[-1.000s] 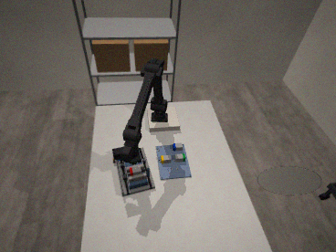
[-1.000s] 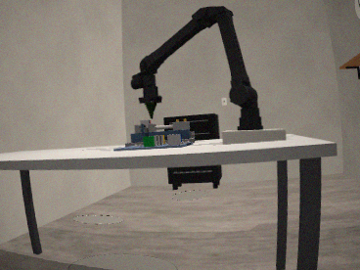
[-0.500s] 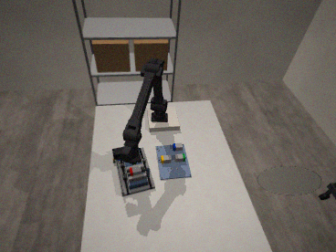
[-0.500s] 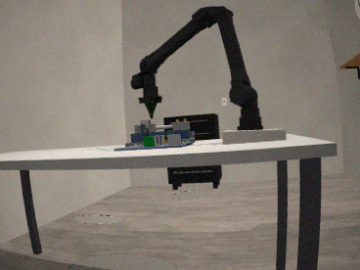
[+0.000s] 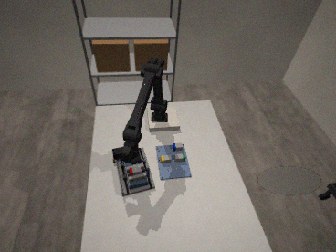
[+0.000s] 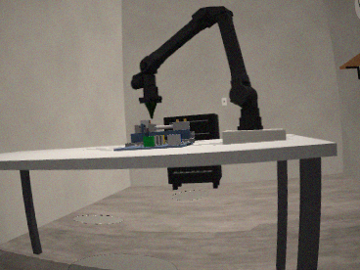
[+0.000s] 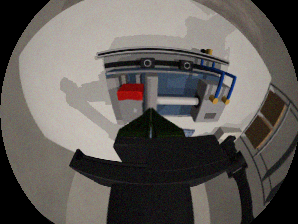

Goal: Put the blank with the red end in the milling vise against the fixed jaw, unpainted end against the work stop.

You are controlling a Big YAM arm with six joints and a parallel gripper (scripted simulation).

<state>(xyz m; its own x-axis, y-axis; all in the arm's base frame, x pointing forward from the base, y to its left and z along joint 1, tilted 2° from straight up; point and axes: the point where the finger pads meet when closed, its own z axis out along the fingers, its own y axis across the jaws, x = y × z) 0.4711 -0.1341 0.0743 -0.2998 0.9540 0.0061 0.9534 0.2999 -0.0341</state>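
Right now the red-ended blank is 30 mm ahead of my hand, 10 mm to the left of it and 30 mm below it. Also, from my hand: yellow-ended blank (110 mm behind, 180 mm to the left, 100 mm below); green-ended blank (130 mm behind, 270 mm to the left, 100 mm below); blue plate (120 mm behind, 230 mm to the left, 130 mm below).
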